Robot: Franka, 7 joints.
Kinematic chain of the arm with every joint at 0, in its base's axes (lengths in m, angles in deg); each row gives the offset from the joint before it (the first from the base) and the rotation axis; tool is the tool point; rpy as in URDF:
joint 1: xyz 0 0 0.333 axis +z
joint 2: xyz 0 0 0 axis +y
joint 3: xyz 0 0 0.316 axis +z
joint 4: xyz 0.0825 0 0 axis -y
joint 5: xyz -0.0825 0 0.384 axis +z
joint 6: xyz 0 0 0 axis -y
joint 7: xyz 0.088 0 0 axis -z
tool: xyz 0 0 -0.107 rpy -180 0 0
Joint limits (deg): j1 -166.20..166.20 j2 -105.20..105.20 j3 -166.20..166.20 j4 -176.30..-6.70 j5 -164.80..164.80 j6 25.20..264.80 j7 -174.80..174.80
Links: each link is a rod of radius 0.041 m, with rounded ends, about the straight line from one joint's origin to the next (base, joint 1, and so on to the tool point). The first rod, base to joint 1, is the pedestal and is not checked.
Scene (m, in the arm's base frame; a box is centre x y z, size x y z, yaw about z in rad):
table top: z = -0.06
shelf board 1: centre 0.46 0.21 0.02 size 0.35 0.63 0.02 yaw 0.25
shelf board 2: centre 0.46 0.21 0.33 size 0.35 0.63 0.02 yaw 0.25
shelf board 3: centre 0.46 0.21 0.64 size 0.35 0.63 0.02 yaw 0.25
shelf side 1: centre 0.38 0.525 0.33 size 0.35 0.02 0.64 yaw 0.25
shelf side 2: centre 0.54 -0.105 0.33 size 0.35 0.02 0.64 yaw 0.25
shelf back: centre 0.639 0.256 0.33 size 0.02 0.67 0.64 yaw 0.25
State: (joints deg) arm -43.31 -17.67 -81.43 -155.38 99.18 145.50 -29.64
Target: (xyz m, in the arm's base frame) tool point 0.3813 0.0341 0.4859
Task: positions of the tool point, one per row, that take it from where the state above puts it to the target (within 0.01 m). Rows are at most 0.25 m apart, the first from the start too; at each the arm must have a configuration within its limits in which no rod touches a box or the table.
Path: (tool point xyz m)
1: 0.0024 -0.3626 0.2803
2: 0.1619 -0.2916 0.3638
3: 0.2341 -0.1536 0.4420
4: 0.2153 -0.0083 0.4859
5: 0.2675 -0.0136 0.4957
6: 0.3246 0.0001 0.4966
7: 0.3813 0.0341 0.4859

